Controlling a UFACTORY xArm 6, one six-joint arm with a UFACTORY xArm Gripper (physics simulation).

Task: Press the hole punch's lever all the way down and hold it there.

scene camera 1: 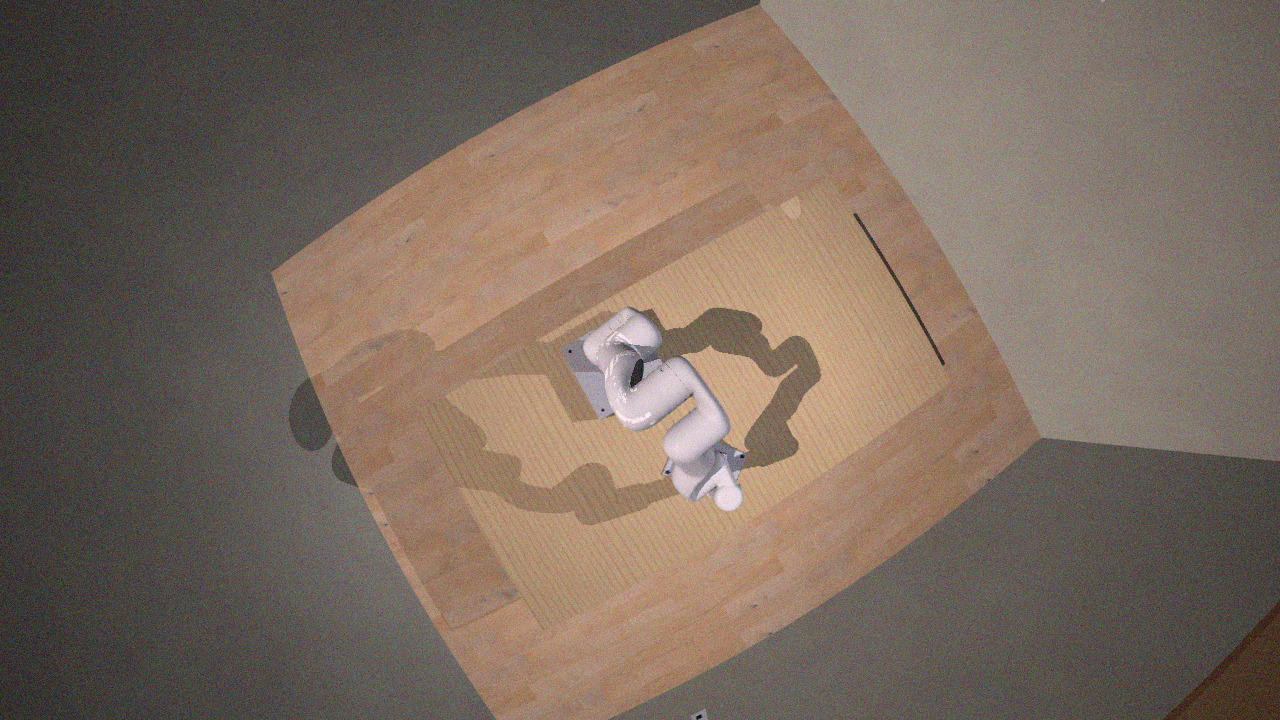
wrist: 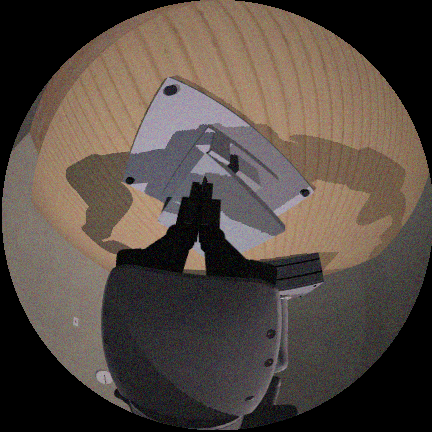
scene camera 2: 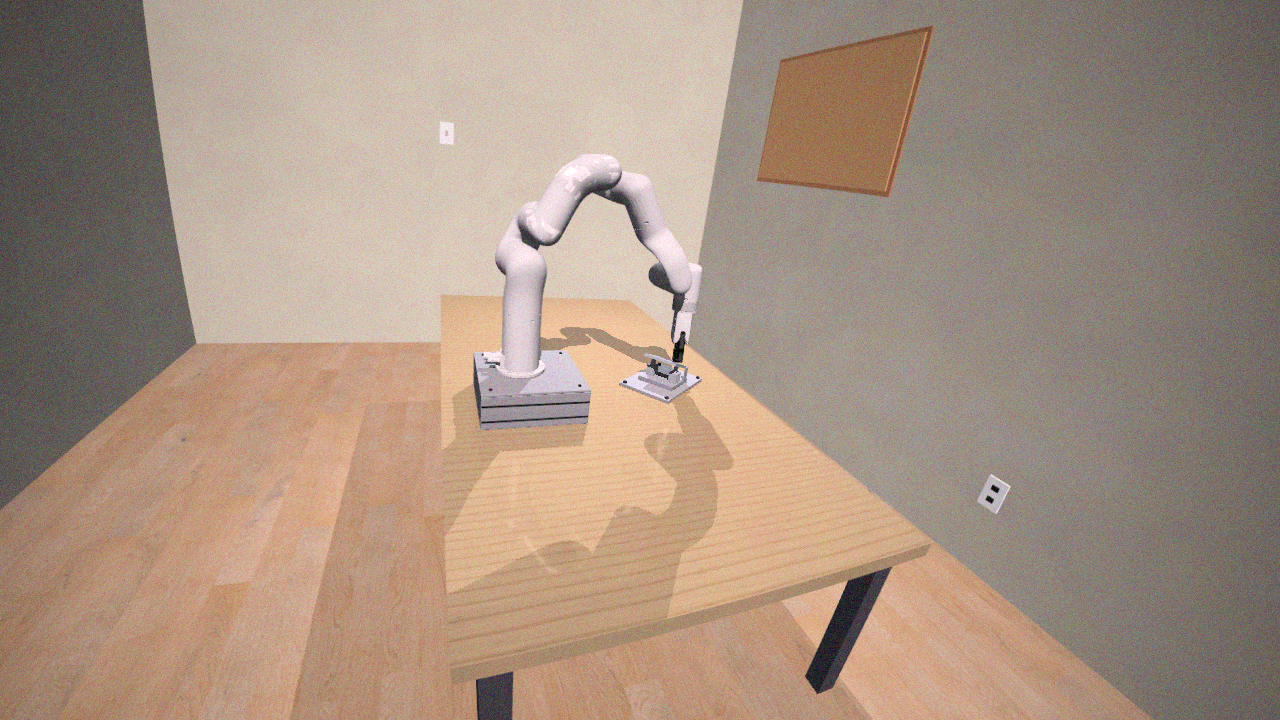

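Pixels of known places: gripper, fingertip midpoint: (wrist: 202, 194) (scene camera 2: 677, 361); arm's base, origin of the base link: (scene camera 2: 520, 368).
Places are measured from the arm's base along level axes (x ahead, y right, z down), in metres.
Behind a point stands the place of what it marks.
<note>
The hole punch (scene camera 2: 664, 376) @(x 0.448, y -0.140, z 0.073 m) stands on a light grey square base plate (scene camera 1: 735, 459) @(x 0.469, y -0.240, z 0.085 m) (scene camera 2: 637, 384) @(x 0.352, y -0.101, z 0.085 m) (wrist: 150, 120) @(x 0.543, y -0.196, z 0.085 m) with dark screws in its corners. Its broad grey lever (scene camera 2: 664, 360) @(x 0.424, y -0.098, z 0.002 m) (wrist: 240, 205) @(x 0.471, y -0.109, z 0.015 m) shows above the body, with a gap beneath it in scene camera 2. My gripper (scene camera 2: 678, 359) @(x 0.481, y -0.140, z 0.021 m) (wrist: 202, 194) @(x 0.481, y -0.140, z 0.021 m) is shut and empty, pointing down. Its black fingertips are over the lever in the wrist view and at its right end in scene camera 2. Whether they touch it I cannot tell. The arm hides the gripper and most of the punch in scene camera 1.
The robot's grey base block (scene camera 2: 534, 407) @(x 0.033, y 0.138, z 0.040 m) (wrist: 300, 272) @(x 0.160, y 0.053, z 0.041 m) stands beside the punch on the wooden table (scene camera 1: 850, 295) @(x 0.107, y -0.870, z 0.093 m) (scene camera 2: 572, 501) @(x 0.097, y 0.421, z 0.093 m). The table's long edge runs close behind the gripper in scene camera 2. The arm's shadows fall across the table and base plate.
</note>
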